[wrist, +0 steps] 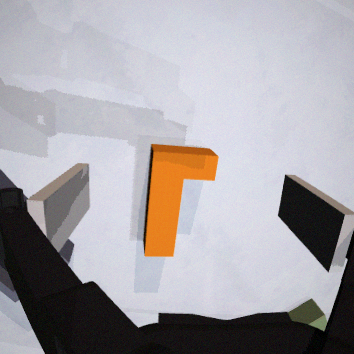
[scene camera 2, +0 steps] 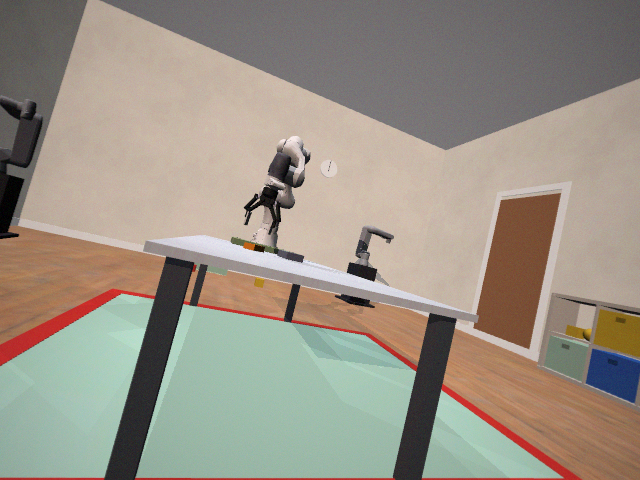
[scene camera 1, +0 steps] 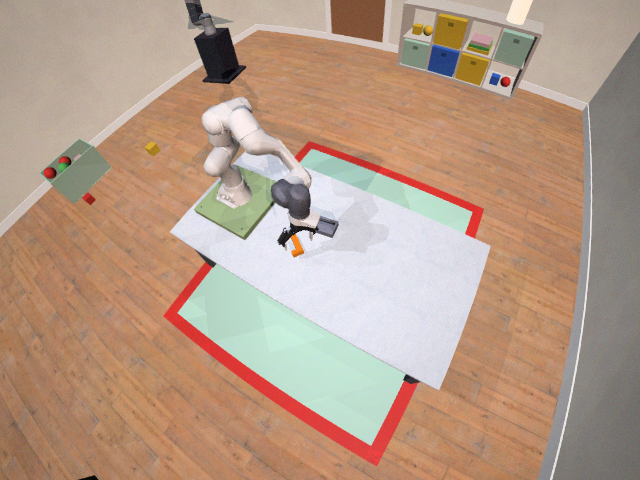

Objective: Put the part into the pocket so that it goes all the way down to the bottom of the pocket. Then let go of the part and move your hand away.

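The orange L-shaped part [scene camera 1: 296, 251] [scene camera 2: 249, 246] [wrist: 165, 205] lies flat on the white table. My gripper [scene camera 1: 298, 240] [scene camera 2: 258, 227] [wrist: 187, 190] is wide open and empty, pointing down above the part. In the wrist view the part lies between the two fingers, nearer the left one, with its long arm running up and down and its short arm toward the upper right. The grey block with the pocket [scene camera 1: 325, 234] [scene camera 2: 290, 255] stands on the table beside the part. The arm's hand partly covers it in the first scene view, and the pocket's outline is not clear there.
The arm's green base plate [scene camera 1: 247, 225] [scene camera 2: 237, 240] [wrist: 306, 312] lies on the table [scene camera 1: 392, 289] close to the part. The table's long front edge runs beyond the part, on the side away from the grey block.
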